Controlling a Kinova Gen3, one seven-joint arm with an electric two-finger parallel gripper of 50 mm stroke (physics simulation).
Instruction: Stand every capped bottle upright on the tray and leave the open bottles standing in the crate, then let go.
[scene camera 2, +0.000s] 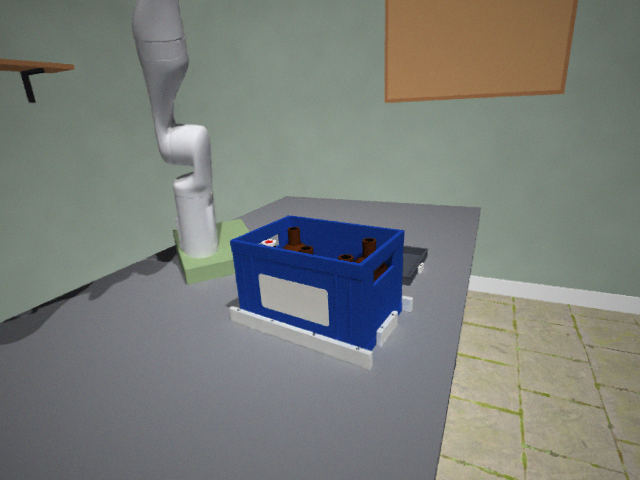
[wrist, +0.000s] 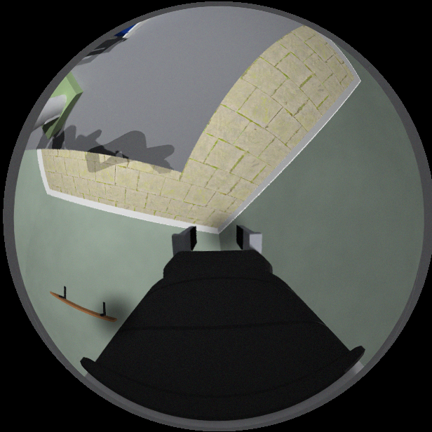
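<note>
A blue crate stands on the grey table in the scene view; a sliver of the crate shows at the upper left edge of the wrist view. Inside it, several brown bottle necks with dark open mouths show, among them one at the back left and one at the right. A white cap with a red centre shows at the crate's left end. Bottle bodies are mostly hidden by the walls. A dark tray lies behind the crate, partly hidden. My gripper is open and empty, away from crate and tray.
White rails lie along the crate's base. A small white piece is at the tray's right edge. The arm's base stands on a green block left of the crate. A wooden shelf is on the wall.
</note>
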